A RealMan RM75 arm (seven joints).
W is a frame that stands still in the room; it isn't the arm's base.
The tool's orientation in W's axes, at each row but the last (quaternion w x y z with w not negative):
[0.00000 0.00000 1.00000 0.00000]
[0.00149 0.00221 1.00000 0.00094]
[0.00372 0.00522 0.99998 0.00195]
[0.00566 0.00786 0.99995 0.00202]
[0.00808 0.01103 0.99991 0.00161]
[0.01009 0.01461 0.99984 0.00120]
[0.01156 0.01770 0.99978 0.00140]
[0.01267 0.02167 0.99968 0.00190]
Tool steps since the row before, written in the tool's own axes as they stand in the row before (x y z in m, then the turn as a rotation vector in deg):
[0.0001 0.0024 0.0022 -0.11 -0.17 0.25]
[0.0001 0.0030 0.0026 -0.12 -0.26 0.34]
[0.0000 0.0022 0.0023 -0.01 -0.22 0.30]
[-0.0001 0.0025 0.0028 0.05 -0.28 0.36]
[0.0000 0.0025 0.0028 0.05 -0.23 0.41]
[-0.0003 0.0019 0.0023 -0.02 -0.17 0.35]
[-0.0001 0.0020 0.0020 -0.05 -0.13 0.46]
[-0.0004 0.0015 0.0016 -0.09 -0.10 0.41]
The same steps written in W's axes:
[-0.0001 0.0024 -0.0022 0.11 -0.17 -0.25]
[-0.0001 0.0030 -0.0026 0.12 -0.26 -0.34]
[0.0000 0.0022 -0.0023 0.01 -0.22 -0.30]
[0.0002 0.0025 -0.0028 -0.05 -0.28 -0.36]
[0.0001 0.0025 -0.0028 -0.05 -0.23 -0.41]
[0.0004 0.0019 -0.0023 0.02 -0.17 -0.35]
[0.0002 0.0020 -0.0020 0.06 -0.13 -0.46]
[0.0005 0.0015 -0.0016 0.10 -0.10 -0.41]

